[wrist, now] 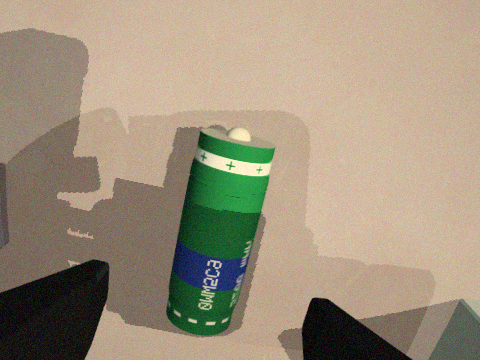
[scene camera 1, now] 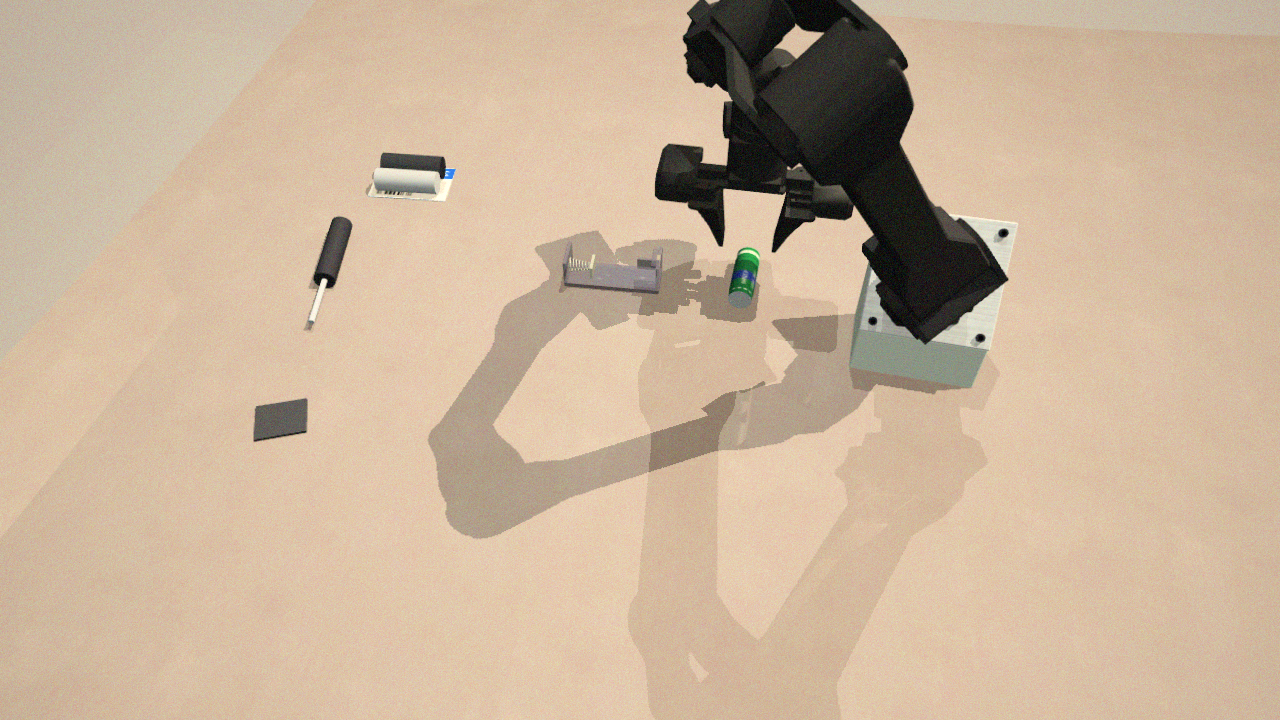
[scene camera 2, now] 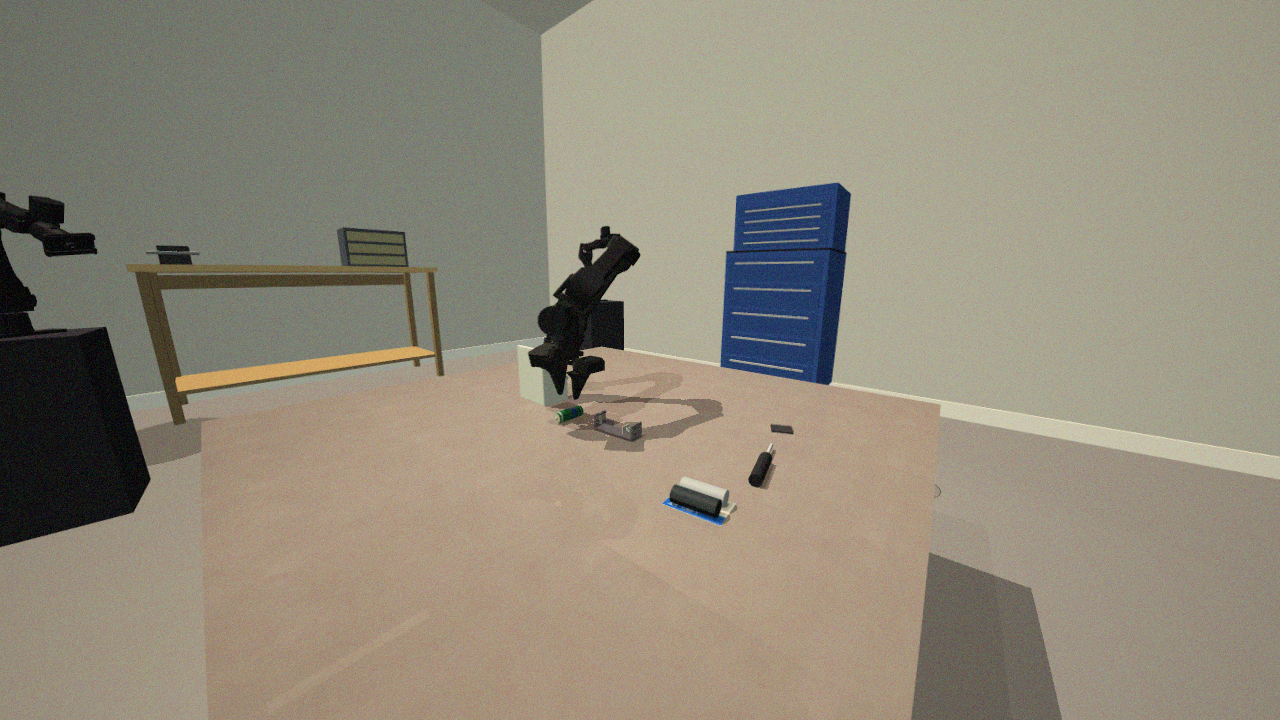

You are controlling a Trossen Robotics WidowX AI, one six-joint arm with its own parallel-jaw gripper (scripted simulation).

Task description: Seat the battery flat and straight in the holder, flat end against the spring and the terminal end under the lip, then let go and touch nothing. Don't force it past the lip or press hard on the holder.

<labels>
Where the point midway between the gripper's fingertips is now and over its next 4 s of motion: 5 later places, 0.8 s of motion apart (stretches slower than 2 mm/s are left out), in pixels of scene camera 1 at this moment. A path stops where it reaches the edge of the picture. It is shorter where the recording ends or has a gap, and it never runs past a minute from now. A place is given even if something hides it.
The gripper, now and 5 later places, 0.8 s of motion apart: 747,247; 742,265; 743,283; 732,242; 645,221; 626,243
</labels>
